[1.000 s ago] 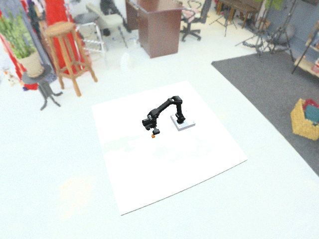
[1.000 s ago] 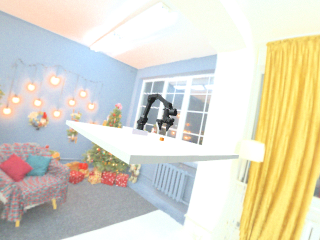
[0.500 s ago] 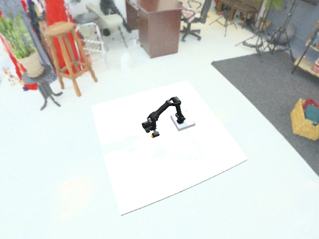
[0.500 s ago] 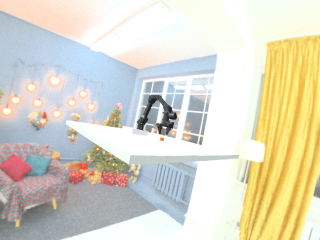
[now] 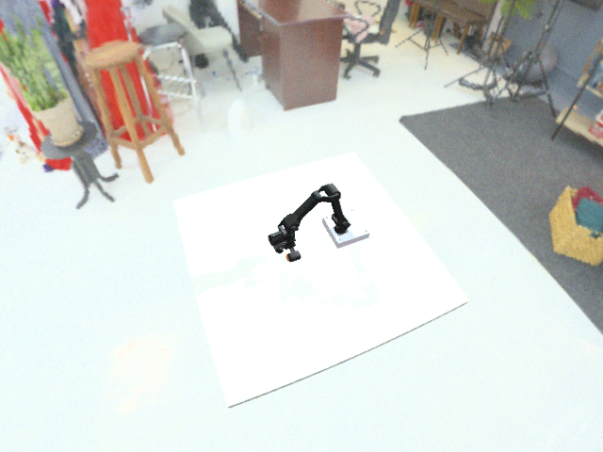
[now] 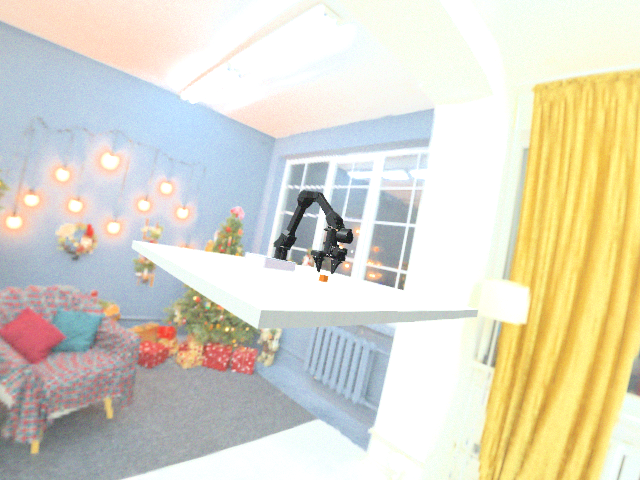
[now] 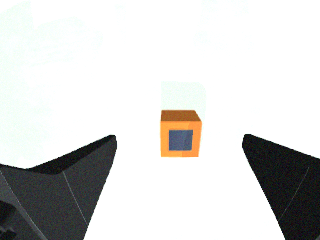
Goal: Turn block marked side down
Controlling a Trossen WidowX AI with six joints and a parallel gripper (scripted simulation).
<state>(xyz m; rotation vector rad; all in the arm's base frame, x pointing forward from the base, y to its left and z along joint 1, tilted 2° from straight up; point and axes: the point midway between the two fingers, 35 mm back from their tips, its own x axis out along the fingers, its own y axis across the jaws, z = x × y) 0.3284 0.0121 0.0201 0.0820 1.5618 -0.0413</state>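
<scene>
Right now the block is 2 cm below my gripper tip.
</scene>
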